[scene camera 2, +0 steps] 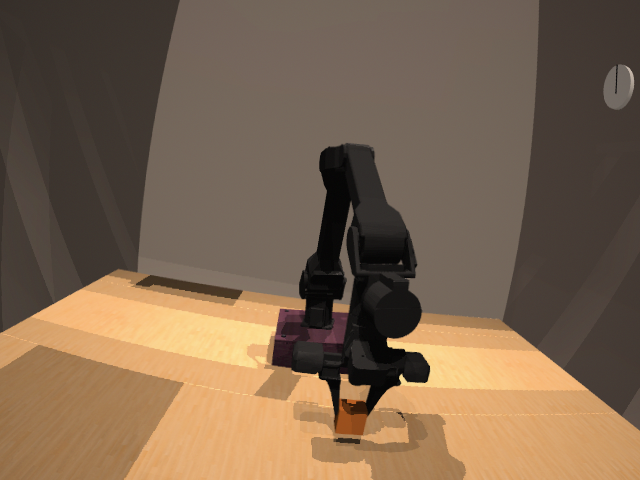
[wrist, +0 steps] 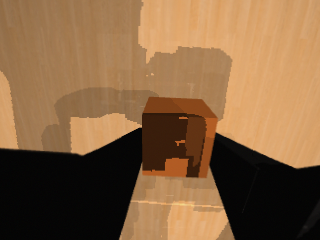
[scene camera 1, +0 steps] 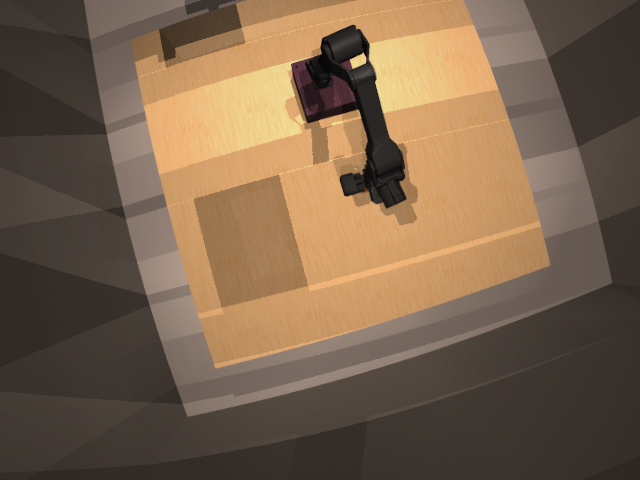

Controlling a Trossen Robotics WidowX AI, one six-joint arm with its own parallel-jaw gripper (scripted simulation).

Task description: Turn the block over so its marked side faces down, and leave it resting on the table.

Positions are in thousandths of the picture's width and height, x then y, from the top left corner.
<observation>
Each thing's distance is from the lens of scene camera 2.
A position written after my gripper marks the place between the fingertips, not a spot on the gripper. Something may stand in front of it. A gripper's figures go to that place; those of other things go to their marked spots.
my gripper (scene camera 2: 548, 866): 68 cm
block (scene camera 2: 549, 870): 66 cm
</observation>
